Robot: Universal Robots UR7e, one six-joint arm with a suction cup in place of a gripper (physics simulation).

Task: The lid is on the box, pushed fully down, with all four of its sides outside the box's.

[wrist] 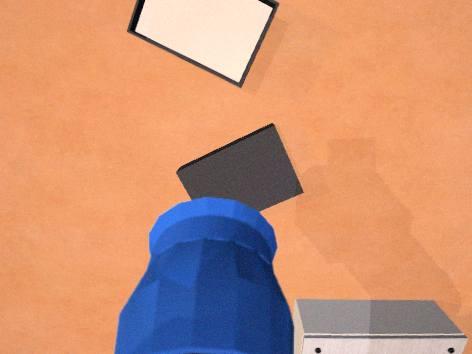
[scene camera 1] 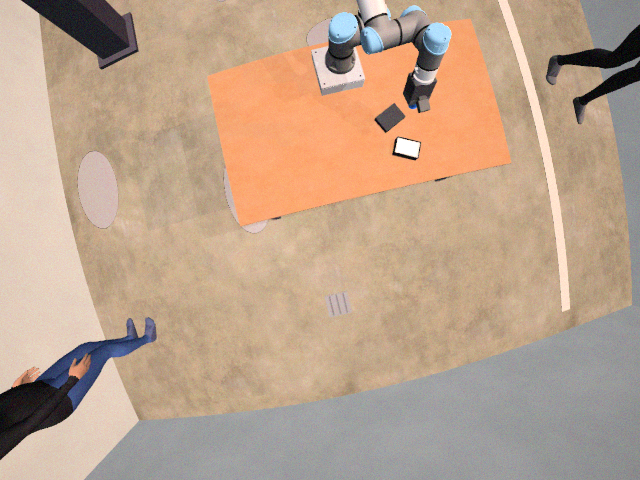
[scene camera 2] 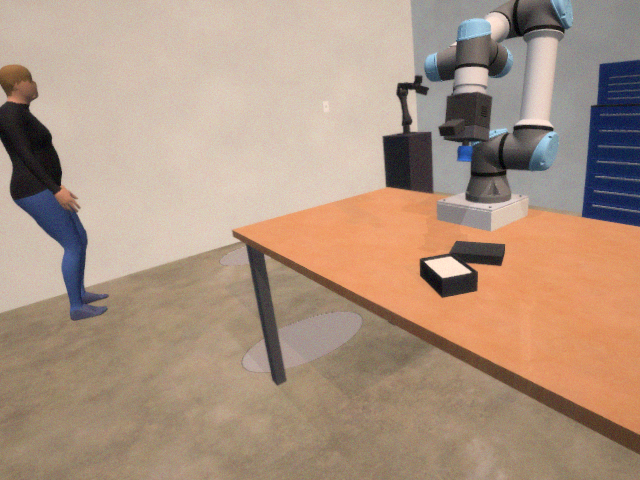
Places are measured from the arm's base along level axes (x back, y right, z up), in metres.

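Pixels of known places: hand, tool point: [wrist: 213, 250] [scene camera 1: 412, 105] [scene camera 2: 464, 160]; arm's base, link origin: [scene camera 1: 340, 60] [scene camera 2: 487, 198].
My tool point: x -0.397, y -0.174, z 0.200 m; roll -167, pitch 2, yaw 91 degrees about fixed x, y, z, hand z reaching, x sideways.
Note:
Ahead of a thing's pixels: the offset from my tool point to its top centre. Level surfaces: height alone.
The black lid {dy +0.003, dx +0.066, dz -0.243 m} [scene camera 1: 390, 117] [scene camera 2: 478, 252] [wrist: 245, 170] lies flat on the table with its plain face up, between the box and the robot's base. The black box {dy -0.030, dx -0.110, dz -0.222 m} [scene camera 1: 405, 156] [scene camera 2: 457, 285] [wrist: 185, 59] stands upright and open, with a white surface showing inside its rim. Lid and box are apart and turned at different angles. My gripper, a blue suction cup [scene camera 1: 412, 106] [scene camera 2: 464, 153] [wrist: 212, 220], is open, holds nothing and hangs well above the table. It hides the lid's near edge in the wrist view.
The robot's pale base block [scene camera 1: 342, 85] [scene camera 2: 490, 217] [wrist: 380, 320] stands on the orange table {dz -0.269 m} [scene camera 1: 289, 155] [scene camera 2: 558, 289], behind the lid. The table's front edge lies beyond the box. A dark pedestal [scene camera 2: 408, 160] and a blue cabinet [scene camera 2: 612, 165] stand behind the table.

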